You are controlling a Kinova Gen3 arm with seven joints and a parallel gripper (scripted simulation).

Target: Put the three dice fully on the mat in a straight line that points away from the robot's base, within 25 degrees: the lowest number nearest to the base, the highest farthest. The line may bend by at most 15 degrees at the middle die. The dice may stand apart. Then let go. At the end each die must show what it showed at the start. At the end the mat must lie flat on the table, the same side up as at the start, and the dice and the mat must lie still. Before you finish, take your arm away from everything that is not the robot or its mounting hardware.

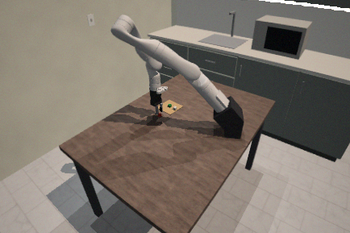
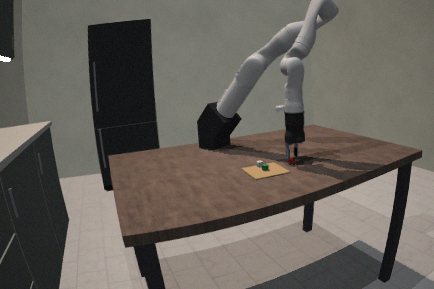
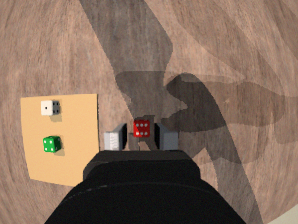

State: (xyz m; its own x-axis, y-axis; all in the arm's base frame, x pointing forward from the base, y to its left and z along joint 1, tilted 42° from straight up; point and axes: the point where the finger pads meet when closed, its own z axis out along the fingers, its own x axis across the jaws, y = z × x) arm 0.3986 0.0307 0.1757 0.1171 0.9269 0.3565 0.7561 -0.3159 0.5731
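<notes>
Now: the red die 4 cm below my hand. Round my hand: green die: 13 cm to the right, 3 cm below; then white die: 12 cm to the right, 5 cm behind, 3 cm below; then tan mat: 13 cm to the right, 4 cm below.
</notes>
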